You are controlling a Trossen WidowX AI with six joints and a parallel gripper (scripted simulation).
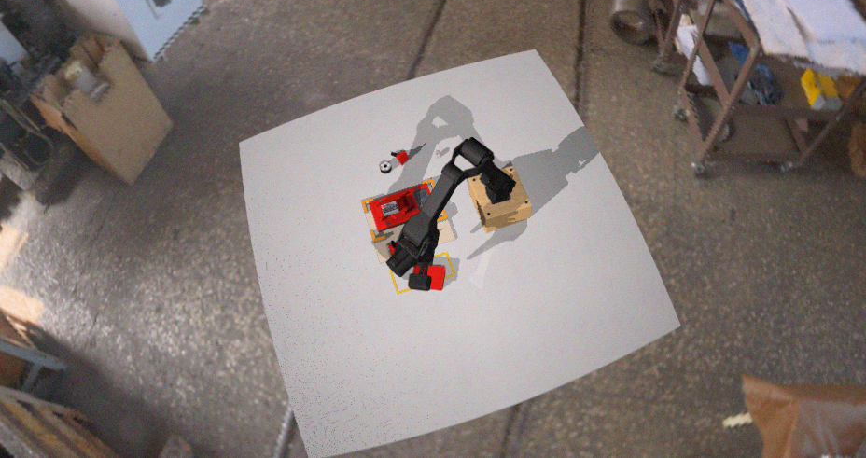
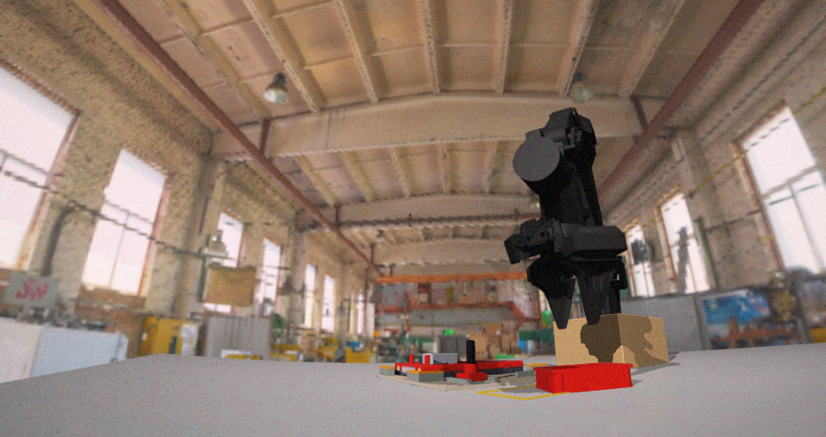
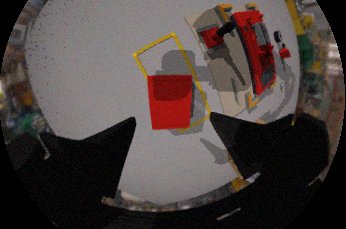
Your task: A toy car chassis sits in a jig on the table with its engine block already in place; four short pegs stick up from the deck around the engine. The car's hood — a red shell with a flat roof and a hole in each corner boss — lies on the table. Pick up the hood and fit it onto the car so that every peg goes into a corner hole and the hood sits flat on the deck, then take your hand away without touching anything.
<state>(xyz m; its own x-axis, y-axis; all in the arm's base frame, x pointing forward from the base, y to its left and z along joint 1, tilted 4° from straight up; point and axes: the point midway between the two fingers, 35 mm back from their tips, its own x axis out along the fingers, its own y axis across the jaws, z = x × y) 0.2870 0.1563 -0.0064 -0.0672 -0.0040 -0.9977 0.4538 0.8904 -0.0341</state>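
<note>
My gripper tip is 60 mm above the red hood. Also, from my gripper tip: wheel 10 mm ahead, 430 mm to the right, 60 mm below; grey engine block 40 mm ahead, 250 mm to the right, 50 mm below.
</note>
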